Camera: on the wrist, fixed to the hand. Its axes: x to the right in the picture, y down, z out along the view.
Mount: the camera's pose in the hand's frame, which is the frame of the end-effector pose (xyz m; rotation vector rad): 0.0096 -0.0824 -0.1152 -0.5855 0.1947 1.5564
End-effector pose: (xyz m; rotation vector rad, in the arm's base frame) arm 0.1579 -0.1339 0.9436 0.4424 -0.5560 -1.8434
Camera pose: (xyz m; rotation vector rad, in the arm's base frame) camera 0.1547 -0.1381 0.8017 -0.2274 -0.0736 -0.3758
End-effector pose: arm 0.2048 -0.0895 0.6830 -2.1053 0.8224 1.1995
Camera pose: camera 0.3311 -0.1225 0.7388 1.1106 -1.7065 -1.3241
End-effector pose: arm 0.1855 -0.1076 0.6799 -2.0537 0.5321 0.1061
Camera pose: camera 0.2120 -0.1723 0.8035 -1.6508 2.3043 1.0590
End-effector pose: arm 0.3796 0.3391 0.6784 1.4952 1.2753 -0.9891
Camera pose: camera 0.3014 0.4571 0.6889 1.5167 0.1585 0.5168
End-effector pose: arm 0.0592 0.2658 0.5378 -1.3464 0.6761 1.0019
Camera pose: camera 0.1530 0.1601 0.5515 1.1686 -1.6334 -2.2463
